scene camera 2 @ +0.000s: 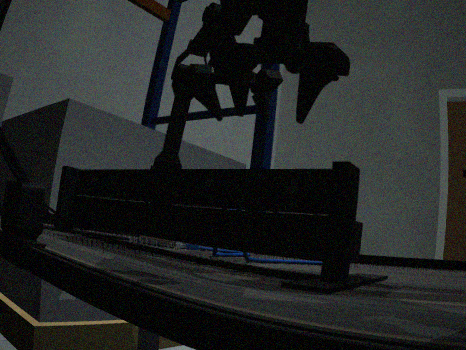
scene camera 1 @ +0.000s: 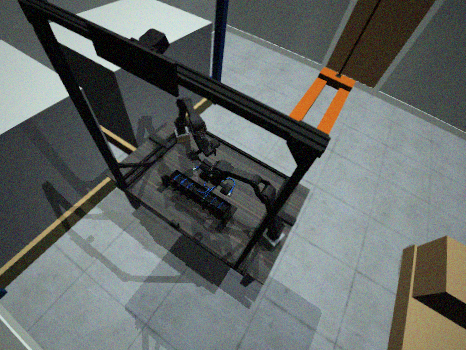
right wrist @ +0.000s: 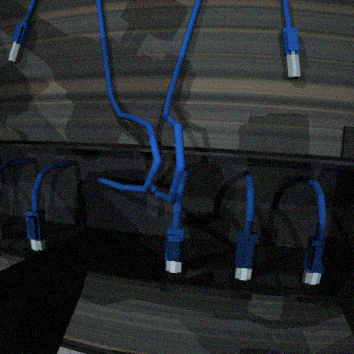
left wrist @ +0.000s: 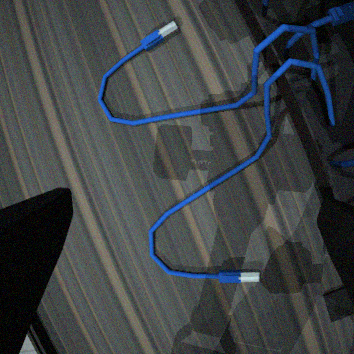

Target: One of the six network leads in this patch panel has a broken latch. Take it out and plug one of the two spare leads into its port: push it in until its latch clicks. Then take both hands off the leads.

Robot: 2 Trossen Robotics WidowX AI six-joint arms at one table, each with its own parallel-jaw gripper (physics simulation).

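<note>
There's my left gripper point(scene camera 2: 244, 120), which you'd also find in the left wrist view, my left gripper point(left wrist: 200, 206); my left gripper is open and holds nothing. I can see my right gripper point(scene camera 2: 268, 119) too, and the right wrist view has my right gripper point(right wrist: 209, 250). Then there's a panel back wall point(right wrist: 151, 243).
</note>
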